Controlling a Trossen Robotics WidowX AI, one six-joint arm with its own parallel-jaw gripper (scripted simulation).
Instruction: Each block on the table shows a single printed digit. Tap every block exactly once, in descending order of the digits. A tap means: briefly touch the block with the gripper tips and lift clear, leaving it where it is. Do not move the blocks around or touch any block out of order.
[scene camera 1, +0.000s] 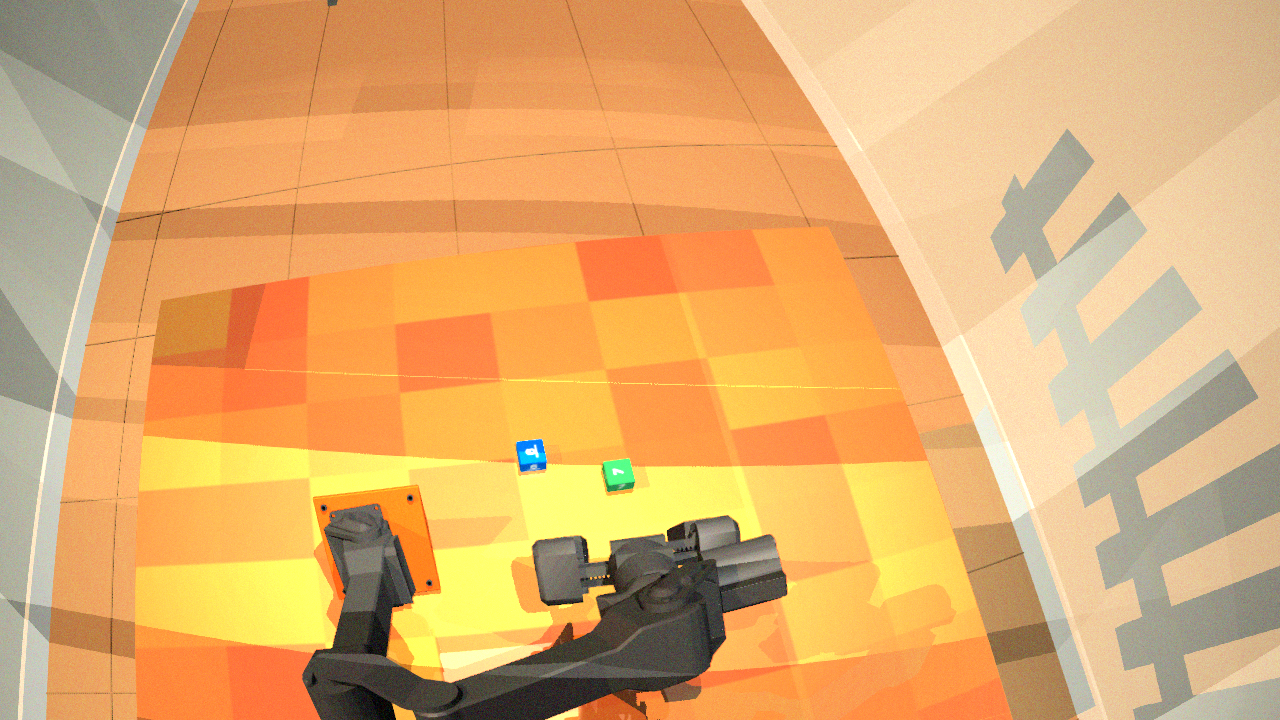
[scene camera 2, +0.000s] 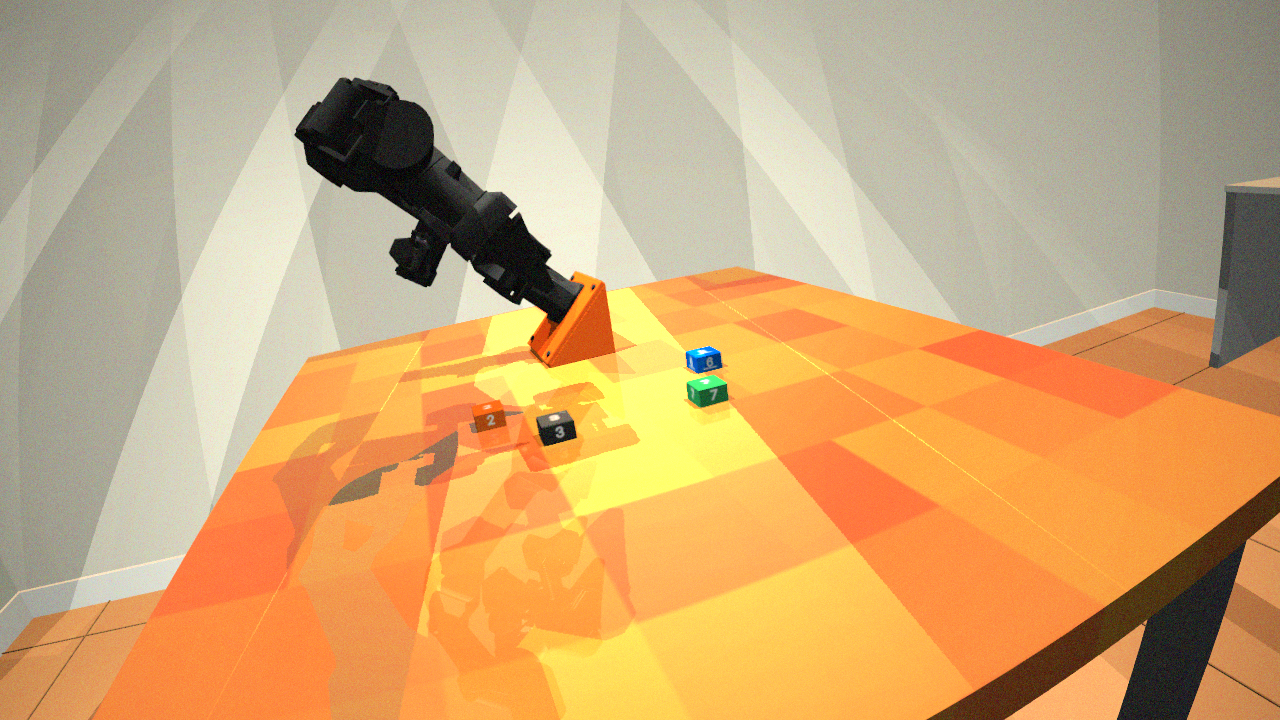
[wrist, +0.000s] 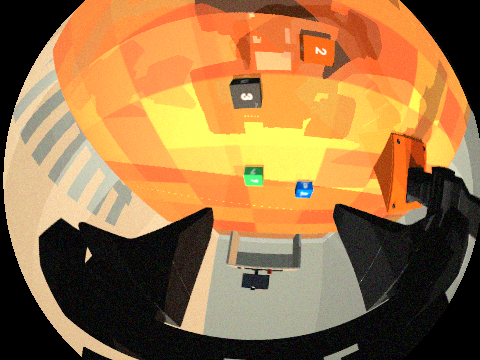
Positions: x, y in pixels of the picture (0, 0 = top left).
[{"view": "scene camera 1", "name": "gripper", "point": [627, 540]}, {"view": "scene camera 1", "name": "green block marked 7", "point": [618, 475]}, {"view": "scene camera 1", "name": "blue block marked 6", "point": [531, 455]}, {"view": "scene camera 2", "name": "gripper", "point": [545, 287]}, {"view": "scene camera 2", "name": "green block marked 7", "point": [707, 391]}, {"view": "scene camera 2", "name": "blue block marked 6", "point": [705, 359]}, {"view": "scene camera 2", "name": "orange block marked 2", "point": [490, 415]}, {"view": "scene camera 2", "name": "black block marked 3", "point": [554, 428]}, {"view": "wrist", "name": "gripper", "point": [276, 213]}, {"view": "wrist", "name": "black block marked 3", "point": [246, 93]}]
